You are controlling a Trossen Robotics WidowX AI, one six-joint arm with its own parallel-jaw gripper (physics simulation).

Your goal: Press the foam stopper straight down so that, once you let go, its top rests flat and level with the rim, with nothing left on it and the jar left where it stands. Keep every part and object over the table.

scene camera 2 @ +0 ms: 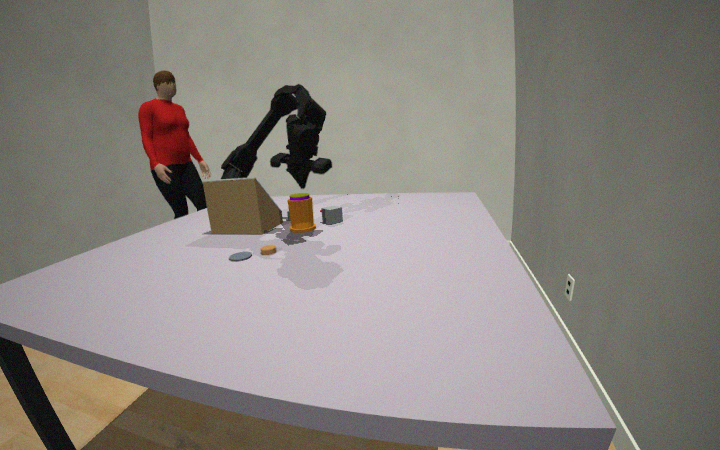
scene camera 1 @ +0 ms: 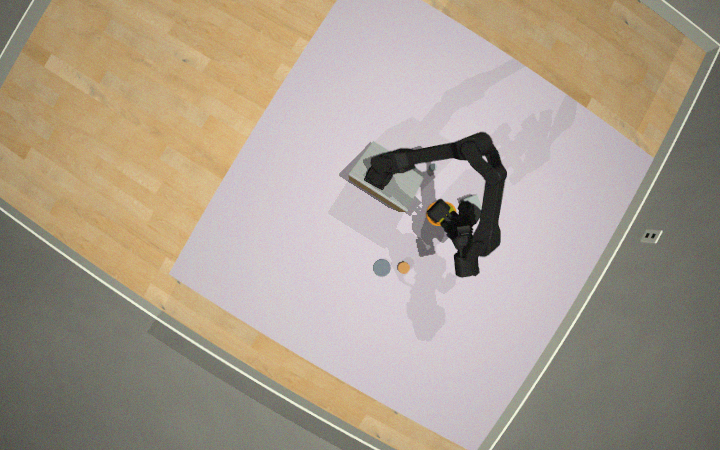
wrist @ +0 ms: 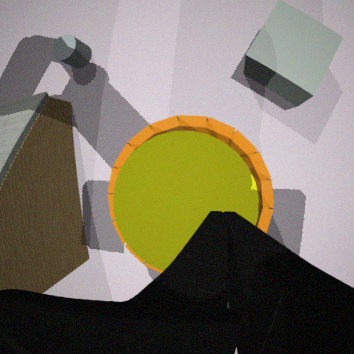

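The orange jar [scene camera 1: 431, 219] [scene camera 2: 301, 214] [wrist: 193, 121] stands upright on the table. The foam stopper [scene camera 2: 300, 195] [wrist: 175, 185] sits in its mouth, with a yellow-green top and a purple side. In scene camera 2 a purple band and the top show above the rim; any slight tilt is too small to tell. No object shows on the visible part of the top. My gripper [scene camera 2: 302, 186] [wrist: 220, 223] is shut and empty, pointing down, its tips a little above the stopper and apart from it. In the wrist view it hides the stopper's lower right part. In scene camera 1 the arm hides most of the stopper.
A wedge-shaped box [scene camera 1: 379, 196] [scene camera 2: 233, 206] [wrist: 40, 200] stands beside the jar. A grey-green block [scene camera 2: 332, 215] [wrist: 295, 47] and a small grey cylinder [scene camera 1: 431, 167] [wrist: 75, 51] are near it. A blue-grey disc [scene camera 1: 381, 267] [scene camera 2: 240, 256] and an orange puck [scene camera 1: 403, 267] [scene camera 2: 268, 249] lie farther off.
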